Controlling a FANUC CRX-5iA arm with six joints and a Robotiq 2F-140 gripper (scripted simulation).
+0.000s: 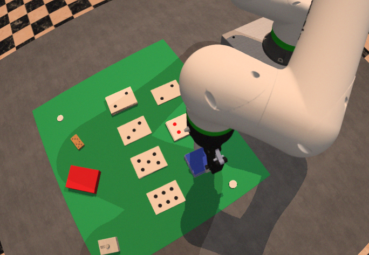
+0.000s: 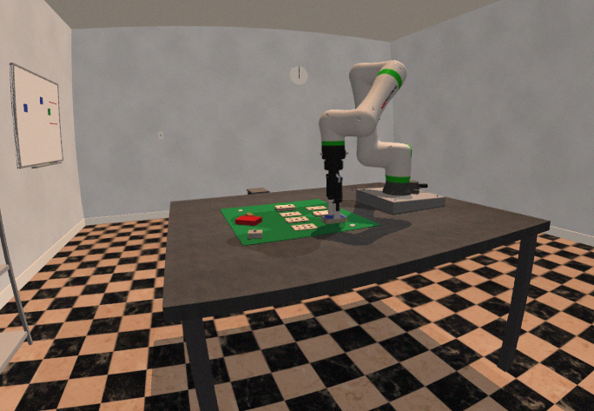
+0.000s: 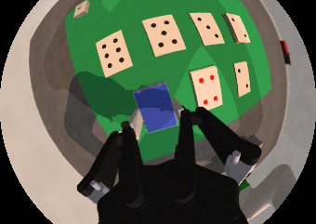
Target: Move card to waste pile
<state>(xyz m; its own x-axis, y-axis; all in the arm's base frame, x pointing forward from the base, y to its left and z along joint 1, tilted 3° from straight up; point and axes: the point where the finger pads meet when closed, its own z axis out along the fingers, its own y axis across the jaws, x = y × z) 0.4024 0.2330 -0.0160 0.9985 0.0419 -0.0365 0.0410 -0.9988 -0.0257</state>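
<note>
Now: the red-pip card 10 mm ahead of my hand, 120 mm to the right of it and 40 mm below it. Also, from my hand: red block (340 mm ahead, 70 mm to the right, 40 mm below); green mat (160 mm ahead, 130 mm to the right, 60 mm below); small button box (330 mm ahead, 130 mm to the left, 30 mm below).
</note>
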